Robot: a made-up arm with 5 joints. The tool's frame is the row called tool. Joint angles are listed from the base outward.
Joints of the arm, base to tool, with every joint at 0 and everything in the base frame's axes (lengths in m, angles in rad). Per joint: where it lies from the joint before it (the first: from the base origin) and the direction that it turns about. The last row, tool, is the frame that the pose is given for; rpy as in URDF.
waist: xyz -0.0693 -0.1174 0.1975 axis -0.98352 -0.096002 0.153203
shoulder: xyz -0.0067 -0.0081 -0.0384 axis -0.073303 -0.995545 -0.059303
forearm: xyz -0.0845 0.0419 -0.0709 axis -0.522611 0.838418 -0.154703
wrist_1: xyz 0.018 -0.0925 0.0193 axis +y
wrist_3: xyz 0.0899 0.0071 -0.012 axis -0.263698 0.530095 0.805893
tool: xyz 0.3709 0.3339 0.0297 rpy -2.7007 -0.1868 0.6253
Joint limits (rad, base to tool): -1.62..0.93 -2..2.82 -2.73..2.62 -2.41..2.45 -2.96..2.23
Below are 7 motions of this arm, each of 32 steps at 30 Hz.
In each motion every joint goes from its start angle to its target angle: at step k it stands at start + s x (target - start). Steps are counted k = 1, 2, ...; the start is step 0. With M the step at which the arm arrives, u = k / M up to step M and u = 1 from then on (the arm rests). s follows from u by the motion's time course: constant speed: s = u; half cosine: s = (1 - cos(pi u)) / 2; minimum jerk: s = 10 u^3 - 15 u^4 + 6 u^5.
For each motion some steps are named. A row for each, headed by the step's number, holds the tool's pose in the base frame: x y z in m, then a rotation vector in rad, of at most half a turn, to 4 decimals.
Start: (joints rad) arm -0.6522 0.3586 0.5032 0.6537 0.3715
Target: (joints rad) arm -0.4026 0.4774 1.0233 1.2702 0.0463
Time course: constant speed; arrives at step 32
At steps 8, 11, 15, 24, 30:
8: 0.1014 0.3362 -0.1612 -1.6282 -0.4772 1.0650
11: 0.0803 0.3221 -0.1993 -1.6202 -0.3973 1.1438
15: 0.0486 0.2995 -0.2467 -1.6073 -0.2858 1.2453
24: -0.0364 0.2351 -0.3352 -1.5661 -0.0160 1.4572
30: -0.1017 0.1848 -0.3768 -1.5265 0.1763 1.5848

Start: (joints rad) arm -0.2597 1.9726 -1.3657 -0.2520 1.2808
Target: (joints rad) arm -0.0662 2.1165 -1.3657 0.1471 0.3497
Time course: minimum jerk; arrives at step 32
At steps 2, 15, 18, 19, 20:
2: 0.0149 0.3162 0.1719 0.5374 0.5159 1.4498
15: -0.1312 0.3202 0.0702 0.2923 0.8039 1.6339
18: -0.1901 0.3034 0.0373 0.2028 0.9198 1.7045
19: -0.2087 0.2960 0.0281 0.1752 0.9568 1.7269
20: -0.2264 0.2882 0.0200 0.1492 0.9921 1.7482

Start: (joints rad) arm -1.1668 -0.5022 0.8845 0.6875 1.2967
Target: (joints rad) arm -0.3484 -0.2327 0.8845 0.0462 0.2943
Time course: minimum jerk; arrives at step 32
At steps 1, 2, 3, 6, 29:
1: -0.3552 0.0860 0.5538 0.6009 -1.2373 1.5295
2: -0.3558 0.0876 0.5529 0.5961 -1.2365 1.5306
3: -0.3573 0.0918 0.5505 0.5839 -1.2345 1.5334
6: -0.3685 0.1266 0.5283 0.4802 -1.2165 1.5557
29: -0.0589 0.2626 -0.2490 -1.8564 -0.6746 1.4425

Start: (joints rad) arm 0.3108 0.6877 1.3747 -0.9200 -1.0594
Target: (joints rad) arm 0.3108 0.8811 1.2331 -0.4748 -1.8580
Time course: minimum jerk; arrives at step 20
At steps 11, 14, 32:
11: 0.0506 -0.0207 0.6223 1.8302 0.0949 2.0391
14: -0.0374 -0.0687 0.6355 1.6612 -0.0749 2.2218
32: -0.0972 -0.0977 0.6319 1.5337 -0.1884 2.3298

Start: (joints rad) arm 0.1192 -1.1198 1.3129 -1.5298 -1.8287
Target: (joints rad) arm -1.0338 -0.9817 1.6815 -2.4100 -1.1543
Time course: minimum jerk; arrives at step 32
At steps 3, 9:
3: 0.3771 -0.1242 0.3396 -2.7577 0.0036 -0.8771
9: 0.3804 -0.1163 0.3412 -2.5647 -0.0114 -0.8088

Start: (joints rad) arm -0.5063 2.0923 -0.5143 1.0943 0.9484
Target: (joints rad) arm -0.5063 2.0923 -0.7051 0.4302 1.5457
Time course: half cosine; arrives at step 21
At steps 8, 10, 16, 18, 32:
8: 0.2440 0.2643 0.2256 2.2164 1.3076 0.7362
10: 0.2506 0.2575 0.2037 2.1306 1.2383 0.7106
16: 0.2868 0.2166 0.1580 1.9262 1.0096 0.6377
18: 0.2966 0.2044 0.1524 1.8897 0.9566 0.6231
32: 0.3025 0.1966 0.1499 1.8691 0.9245 0.6147

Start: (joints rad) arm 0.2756 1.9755 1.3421 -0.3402 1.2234
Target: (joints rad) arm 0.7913 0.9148 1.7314 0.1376 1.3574
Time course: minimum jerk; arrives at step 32
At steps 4, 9, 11, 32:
4: 0.4086 -0.0214 -0.0001 2.4882 0.6571 -0.2451
9: 0.3744 -0.0525 -0.0881 2.5090 0.6585 -0.5313
11: 0.3413 -0.0779 -0.1432 2.5128 0.6389 -0.7333
32: -0.1154 -0.2780 -0.3092 -2.1149 0.3092 2.2108

